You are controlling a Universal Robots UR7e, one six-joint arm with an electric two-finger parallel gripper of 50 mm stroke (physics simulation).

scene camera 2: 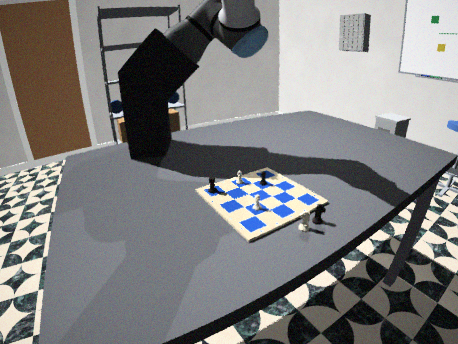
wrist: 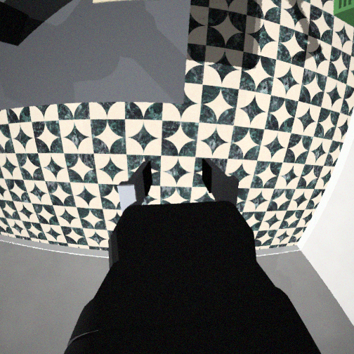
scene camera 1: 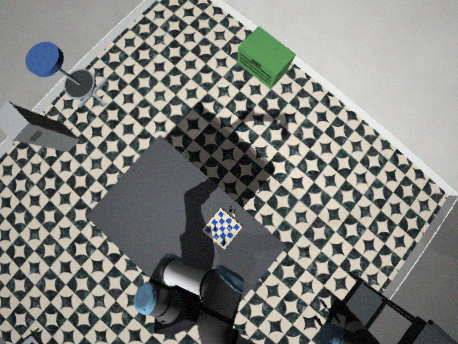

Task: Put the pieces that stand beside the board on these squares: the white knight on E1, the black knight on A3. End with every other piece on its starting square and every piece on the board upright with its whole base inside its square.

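Where they show: gripper, fingertip midpoint: (scene camera 1: 324,295); arm's base at its link origin: (scene camera 2: 179,48) (scene camera 1: 169,305).
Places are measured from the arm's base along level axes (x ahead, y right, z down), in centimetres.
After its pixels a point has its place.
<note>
The white knight (scene camera 2: 304,222) @(z 32.9, x 56.8, y -6.0 cm) and the black knight (scene camera 2: 319,214) @(z 32.6, x 56.6, y -10.0 cm) stand upright on the table beside the board's near right edge in scene camera 2. The blue and cream board (scene camera 1: 206,231) @(z 33.9, x 32.7, y -11.6 cm) (scene camera 2: 250,238) @(z 33.9, x 54.7, y 4.4 cm) lies flat on the table. On it, upright, stand a black piece (scene camera 2: 212,185) @(z 32.2, x 36.3, y 4.1 cm) at the left corner, a white piece (scene camera 2: 240,176) @(z 32.1, x 35.4, y -3.6 cm) and another black piece (scene camera 2: 263,178) @(z 32.4, x 38.6, y -8.2 cm) towards the back, and a white piece (scene camera 2: 257,202) @(z 32.3, x 47.2, y -1.4 cm) near the middle. My gripper (wrist: 176,170) is open and empty. In the wrist view it hangs over the floor beyond the table's edge, well away from the pieces.
The grey table (scene camera 1: 135,195) @(z 34.5, x 10.8, y -69.6 cm) (scene camera 2: 125,200) @(z 34.5, x 29.8, y 24.3 cm) (wrist: 125,50) bears the board and the arm's base. The arm (scene camera 1: 185,275) @(z -20.6, x 29.0, y -10.3 cm) (scene camera 2: 150,95) @(z 13.9, x 5.4, y 11.7 cm) rises behind the board in scene camera 2 and casts a shadow across the table. A green cabinet (scene camera 1: 265,56), a blue stool (scene camera 1: 44,59) and a shelf rack (scene camera 2: 103,65) stand off the table.
</note>
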